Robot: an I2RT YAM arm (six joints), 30 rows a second.
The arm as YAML. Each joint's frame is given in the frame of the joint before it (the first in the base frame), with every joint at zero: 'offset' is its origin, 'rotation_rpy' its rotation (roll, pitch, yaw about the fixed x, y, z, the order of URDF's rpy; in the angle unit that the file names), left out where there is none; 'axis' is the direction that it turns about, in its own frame. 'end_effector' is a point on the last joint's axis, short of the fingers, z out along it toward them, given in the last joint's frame.
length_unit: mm
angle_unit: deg
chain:
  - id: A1
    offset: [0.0, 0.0, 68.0]
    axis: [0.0, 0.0, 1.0]
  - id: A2
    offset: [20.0, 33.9, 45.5]
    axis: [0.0, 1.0, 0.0]
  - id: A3
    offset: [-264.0, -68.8, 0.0]
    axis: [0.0, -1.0, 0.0]
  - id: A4
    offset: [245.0, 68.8, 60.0]
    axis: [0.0, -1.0, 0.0]
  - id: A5
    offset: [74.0, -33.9, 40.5]
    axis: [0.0, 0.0, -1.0]
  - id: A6
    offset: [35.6, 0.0, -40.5]
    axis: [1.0, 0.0, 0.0]
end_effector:
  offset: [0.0, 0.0, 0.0]
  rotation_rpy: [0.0, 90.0, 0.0]
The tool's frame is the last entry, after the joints.
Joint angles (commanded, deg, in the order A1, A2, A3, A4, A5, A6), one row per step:
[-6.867 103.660 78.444 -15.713 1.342 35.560]
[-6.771 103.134 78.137 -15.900 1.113 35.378]
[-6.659 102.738 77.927 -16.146 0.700 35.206]
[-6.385 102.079 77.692 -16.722 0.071 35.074]
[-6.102 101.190 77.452 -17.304 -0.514 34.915]
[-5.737 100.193 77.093 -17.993 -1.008 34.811]
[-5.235 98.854 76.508 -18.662 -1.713 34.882]
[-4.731 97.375 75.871 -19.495 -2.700 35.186]
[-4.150 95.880 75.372 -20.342 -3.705 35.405]
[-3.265 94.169 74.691 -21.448 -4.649 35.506]
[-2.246 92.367 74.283 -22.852 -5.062 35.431]
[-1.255 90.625 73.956 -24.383 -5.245 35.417]
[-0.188 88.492 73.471 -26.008 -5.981 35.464]
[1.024 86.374 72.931 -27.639 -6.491 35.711]
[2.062 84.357 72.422 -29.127 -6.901 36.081]
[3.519 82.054 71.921 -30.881 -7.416 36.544]
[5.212 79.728 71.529 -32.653 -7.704 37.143]
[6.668 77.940 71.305 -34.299 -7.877 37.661]
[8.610 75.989 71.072 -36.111 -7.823 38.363]
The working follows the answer.
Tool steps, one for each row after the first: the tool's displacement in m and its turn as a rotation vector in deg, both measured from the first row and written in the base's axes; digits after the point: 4 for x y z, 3 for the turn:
[-0.0020 0.0011 0.0016 0.009 -0.029 0.388]
[-0.0036 0.0023 0.0027 0.156 0.016 0.925]
[-0.0061 0.0050 0.0049 0.486 0.131 1.760]
[-0.0092 0.0077 0.0087 0.739 0.034 2.589]
[-0.0130 0.0109 0.0122 0.989 0.058 3.395]
[-0.0181 0.0154 0.0167 1.491 -0.081 4.383]
[-0.0240 0.0199 0.0213 2.362 -0.174 5.433]
[-0.0297 0.0249 0.0267 3.165 -0.388 6.633]
[-0.0368 0.0318 0.0318 3.871 -0.348 8.162]
[-0.0443 0.0390 0.0384 4.089 -0.323 9.542]
[-0.0520 0.0456 0.0447 4.215 -0.181 10.675]
[-0.0615 0.0527 0.0519 4.734 -0.196 12.267]
[-0.0714 0.0602 0.0584 5.265 -0.109 13.698]
[-0.0811 0.0662 0.0643 5.816 -0.085 14.801]
[-0.0925 0.0742 0.0711 6.505 -0.053 16.342]
[-0.1044 0.0827 0.0781 7.143 -0.092 17.866]
[-0.1142 0.0895 0.0832 7.658 0.112 19.103]
[-0.1255 0.0980 0.0886 8.160 0.383 20.532]

Tool pose at each row, in the base's axes (x y z in m, rotation vector in deg; rounded; the steps above come from the unrounded poses):
[0.4093 -0.0501 0.2481 48.255 122.378 13.386]
[0.4073 -0.0491 0.2497 47.844 122.532 13.607]
[0.4057 -0.0478 0.2508 47.377 122.830 14.027]
[0.4032 -0.0452 0.2531 46.716 123.334 14.774]
[0.4001 -0.0424 0.2568 45.957 123.630 15.513]
[0.3963 -0.0392 0.2604 45.250 124.023 16.193]
[0.3912 -0.0348 0.2648 44.445 124.347 17.302]
[0.3853 -0.0302 0.2695 43.791 124.746 18.831]
[0.3796 -0.0252 0.2748 42.897 125.078 20.406]
[0.3725 -0.0184 0.2800 41.652 125.768 21.956]
[0.3650 -0.0112 0.2865 40.283 126.354 22.898]
[0.3573 -0.0046 0.2928 39.153 126.940 23.571]
[0.3478 0.0026 0.3000 37.693 127.550 24.968]
[0.3379 0.0101 0.3065 36.430 128.178 26.262]
[0.3282 0.0161 0.3124 35.517 128.611 27.433]
[0.3168 0.0241 0.3192 34.187 129.198 28.980]
[0.3049 0.0326 0.3262 32.821 129.687 30.484]
[0.2951 0.0394 0.3314 31.756 130.300 31.629]
[0.2838 0.0479 0.3367 30.474 131.027 32.837]

